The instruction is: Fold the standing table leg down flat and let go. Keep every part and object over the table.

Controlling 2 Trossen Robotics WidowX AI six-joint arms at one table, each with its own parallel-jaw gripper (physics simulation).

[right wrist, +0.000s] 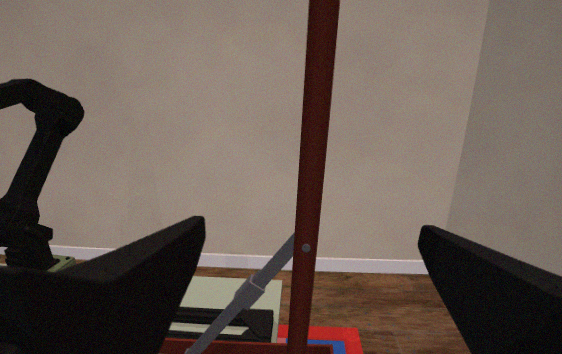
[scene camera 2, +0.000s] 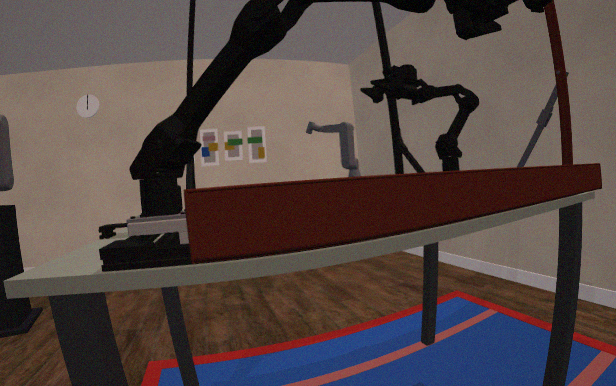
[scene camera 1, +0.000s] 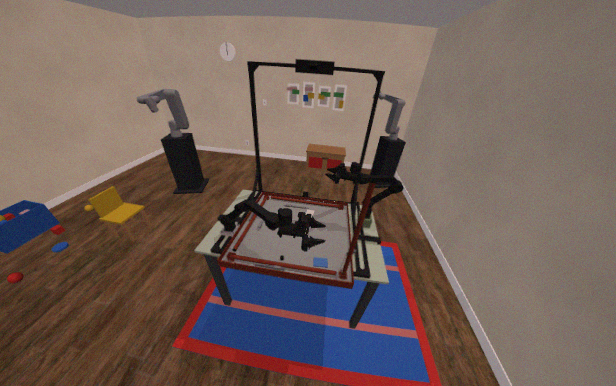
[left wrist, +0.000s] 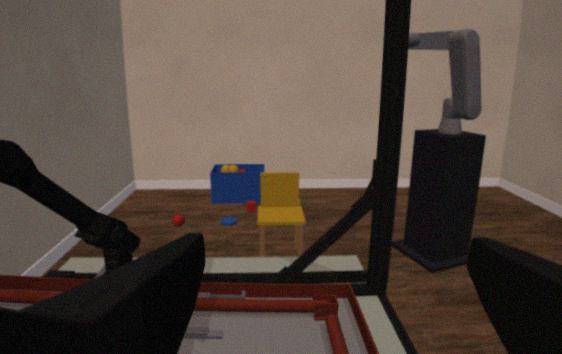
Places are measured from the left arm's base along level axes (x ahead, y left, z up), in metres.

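Pixels of known places: left gripper, fingertip midpoint: point(scene camera 2: 365, 86) point(scene camera 1: 326, 171) point(left wrist: 337, 250); right gripper, fingertip midpoint: point(right wrist: 312, 231) point(scene camera 2: 520, 19) point(scene camera 1: 325, 233); left arm's base, link origin: point(right wrist: 34, 268) point(scene camera 1: 365, 215); right arm's base, link origin: point(scene camera 2: 161, 214) point(scene camera 1: 230, 228).
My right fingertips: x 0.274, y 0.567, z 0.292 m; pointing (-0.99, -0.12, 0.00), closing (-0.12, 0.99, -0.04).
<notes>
For each thing: its top centre in the pictures, then the offset to it from my right fingertips. "spot": a spot on its surface instead.
- grey brace, surface spot: point(right wrist: 248, 294) spot: dx -0.146, dy -0.073, dz -0.172 m
- blue patch, surface spot: point(scene camera 1: 320, 262) spot: dx +0.002, dy -0.075, dz -0.319 m
The dark red standing leg point(scene camera 1: 358, 227) point(scene camera 2: 562, 90) point(right wrist: 315, 150) rises, slightly leaning, from the near right corner of the upturned tabletop with its red rim point(scene camera 1: 287, 277) point(scene camera 2: 390, 215) point(left wrist: 361, 318). A grey brace point(right wrist: 248, 294) joins it low down. Other red legs point(scene camera 1: 282, 264) point(left wrist: 255, 304) lie flat inside the rim. My right gripper point(scene camera 1: 322, 233) point(scene camera 2: 521, 18) point(right wrist: 312, 231) is open and empty above the panel, left of the leg in scene camera 1; its wrist view shows the leg between the fingertips, beyond them. My left gripper point(scene camera 1: 329, 176) point(scene camera 2: 367, 90) point(left wrist: 337, 250) is open and empty, high over the far right side.
A blue patch point(scene camera 1: 320, 262) lies on the panel near the leg's foot. A black frame point(scene camera 1: 254, 125) point(left wrist: 392, 140) stands at the far side of the work table point(scene camera 1: 375, 273) point(scene camera 2: 300, 260). A yellow chair point(scene camera 1: 122, 210) point(left wrist: 280, 215) stands on the floor.
</notes>
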